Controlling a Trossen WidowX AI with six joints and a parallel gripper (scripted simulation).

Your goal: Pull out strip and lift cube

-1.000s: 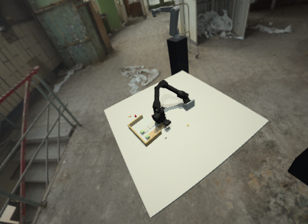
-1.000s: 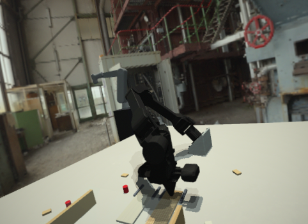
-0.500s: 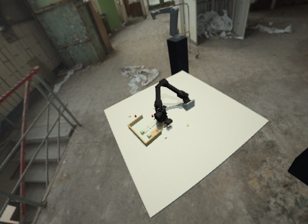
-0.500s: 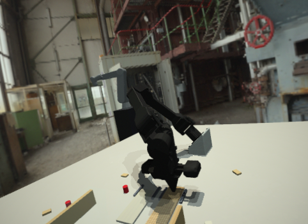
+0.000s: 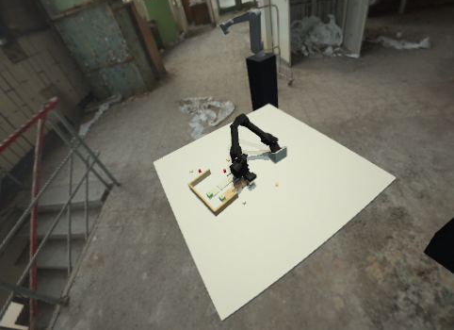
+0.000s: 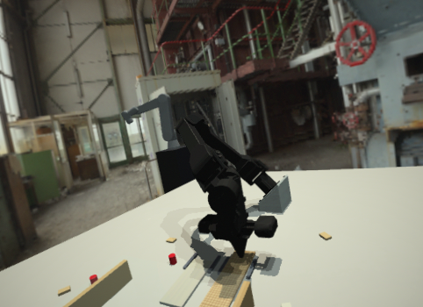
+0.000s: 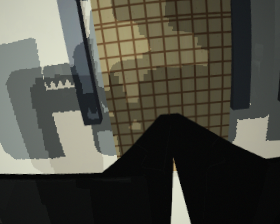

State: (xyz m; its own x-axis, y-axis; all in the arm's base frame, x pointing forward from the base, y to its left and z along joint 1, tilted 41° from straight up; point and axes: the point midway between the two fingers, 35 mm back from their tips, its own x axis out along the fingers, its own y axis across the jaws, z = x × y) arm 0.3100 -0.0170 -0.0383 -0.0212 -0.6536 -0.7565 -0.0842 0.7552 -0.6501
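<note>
Now: gripper tip 10 cm short of the tan gridded strip and 1 cm to the right of it.
</note>
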